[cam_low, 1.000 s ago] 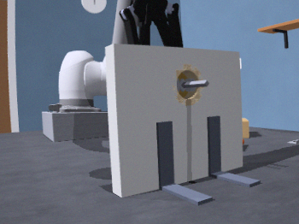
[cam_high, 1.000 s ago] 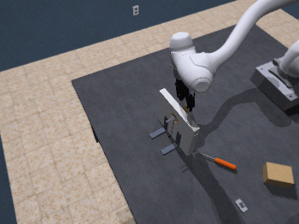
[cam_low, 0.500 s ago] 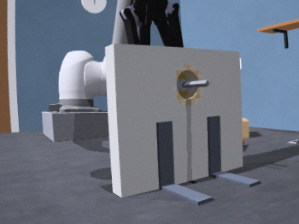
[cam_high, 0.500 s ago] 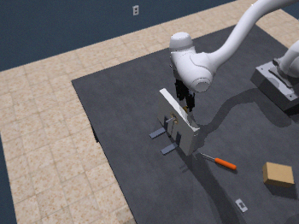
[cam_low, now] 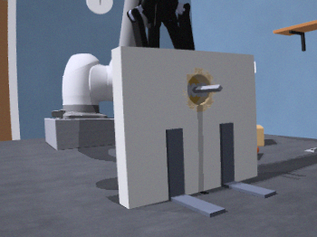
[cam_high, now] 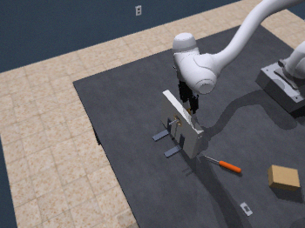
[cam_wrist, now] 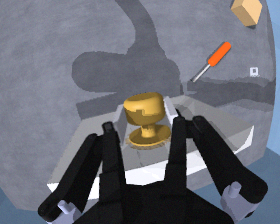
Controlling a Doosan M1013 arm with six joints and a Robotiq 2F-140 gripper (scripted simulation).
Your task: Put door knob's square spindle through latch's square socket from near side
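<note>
The white wooden panel lies 6 cm below my hand, 6 cm ahead of it and 1 cm to the left of it. Round my hand: brass piece (48 cm to the right, 30 cm behind, 21 cm below); then orange-handled screwdriver (26 cm to the left, 20 cm below, 5 cm behind); then cardboard box (48 cm to the left, 25 cm behind, 18 cm below).
</note>
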